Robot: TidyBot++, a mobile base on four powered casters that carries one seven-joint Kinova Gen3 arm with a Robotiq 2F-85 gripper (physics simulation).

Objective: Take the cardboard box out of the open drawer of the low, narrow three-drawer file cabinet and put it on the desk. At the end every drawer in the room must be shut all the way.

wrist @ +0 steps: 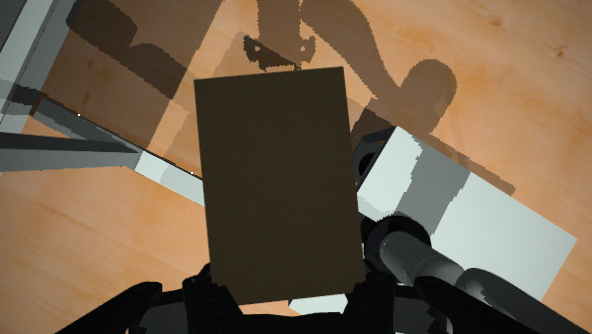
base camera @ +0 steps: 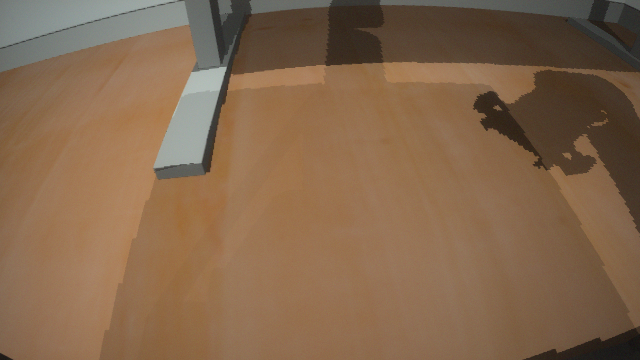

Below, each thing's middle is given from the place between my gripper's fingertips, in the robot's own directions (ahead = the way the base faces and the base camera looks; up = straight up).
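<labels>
There's the cardboard box (wrist: pixel 282 217), and my hand is 20 mm below it, 30 mm short of it and 40 mm to the left of it.
</labels>
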